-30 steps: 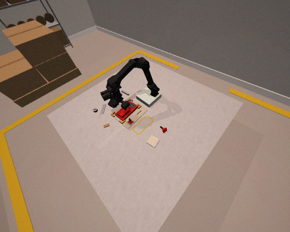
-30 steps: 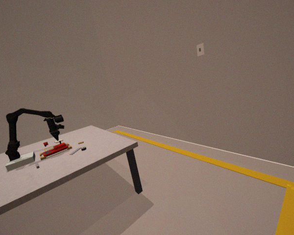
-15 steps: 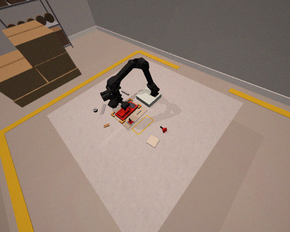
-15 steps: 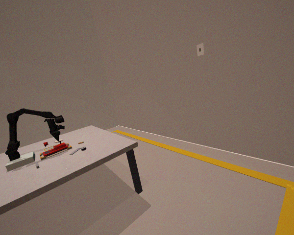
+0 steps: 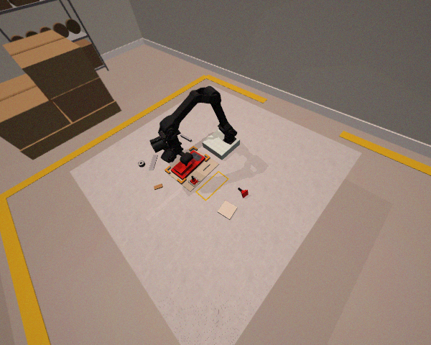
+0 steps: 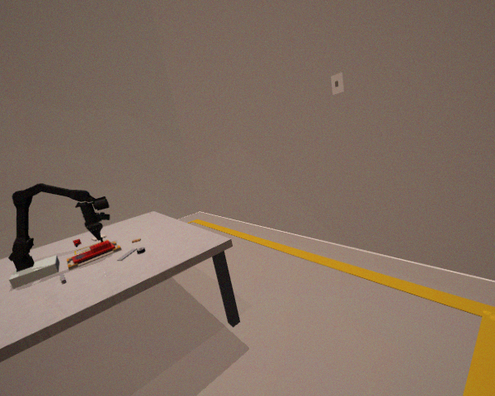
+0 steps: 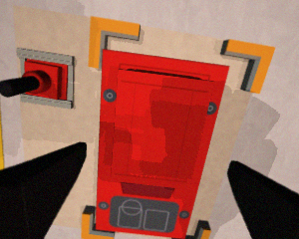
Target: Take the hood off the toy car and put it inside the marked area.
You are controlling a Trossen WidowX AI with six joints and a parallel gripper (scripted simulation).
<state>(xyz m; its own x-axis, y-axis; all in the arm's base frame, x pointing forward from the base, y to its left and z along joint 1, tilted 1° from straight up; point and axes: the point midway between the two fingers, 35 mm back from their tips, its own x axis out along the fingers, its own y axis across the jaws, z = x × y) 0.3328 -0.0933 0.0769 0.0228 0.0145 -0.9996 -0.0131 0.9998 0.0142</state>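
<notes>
The red hood lies 40 mm below my gripper tip. From my gripper tip the other things lie so: tan block: 180 mm ahead, 80 mm below, 30 mm to the right; dark wheel: 250 mm to the right, 140 mm ahead, 80 mm below; grey strip: 210 mm to the right, 80 mm below, 80 mm ahead.
</notes>
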